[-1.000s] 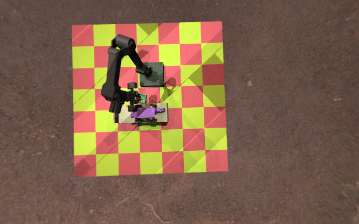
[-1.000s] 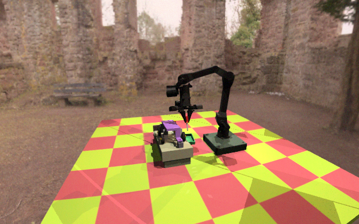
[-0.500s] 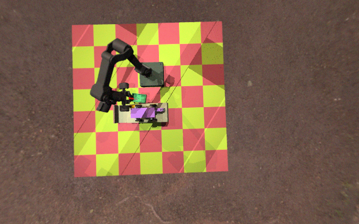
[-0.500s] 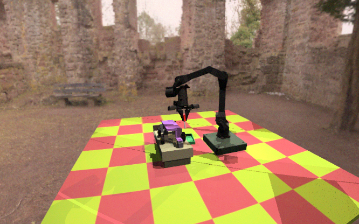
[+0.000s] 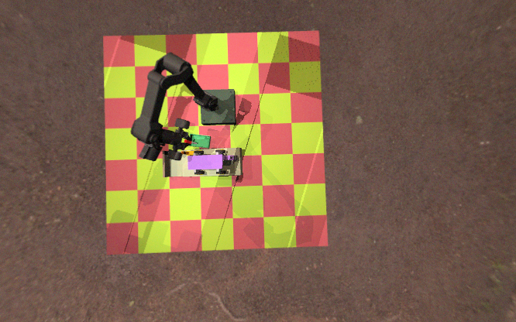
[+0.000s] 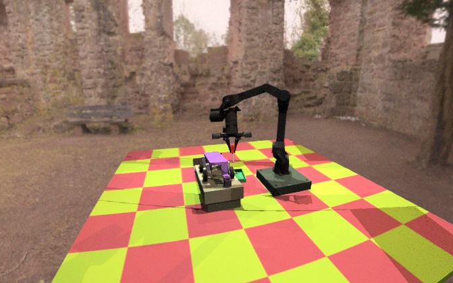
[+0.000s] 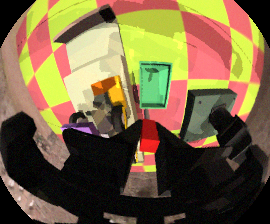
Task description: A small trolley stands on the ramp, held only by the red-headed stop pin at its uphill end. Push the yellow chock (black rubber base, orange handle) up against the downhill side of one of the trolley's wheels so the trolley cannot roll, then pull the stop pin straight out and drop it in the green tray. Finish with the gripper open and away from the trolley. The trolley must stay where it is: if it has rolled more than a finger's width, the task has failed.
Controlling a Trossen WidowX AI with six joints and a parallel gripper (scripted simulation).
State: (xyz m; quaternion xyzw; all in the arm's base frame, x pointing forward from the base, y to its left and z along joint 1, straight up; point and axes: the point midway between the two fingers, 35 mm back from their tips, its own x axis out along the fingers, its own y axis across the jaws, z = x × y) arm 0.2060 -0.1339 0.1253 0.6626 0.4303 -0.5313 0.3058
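The red-headed stop pin lies right at my gripper tip. From my gripper tip the other things lie so: trolley (12 cm ahead, 6 cm to the left, 2 cm below); green tray (14 cm below, 2 cm behind); yellow chock (5 cm below, 5 cm ahead, 3 cm to the right).
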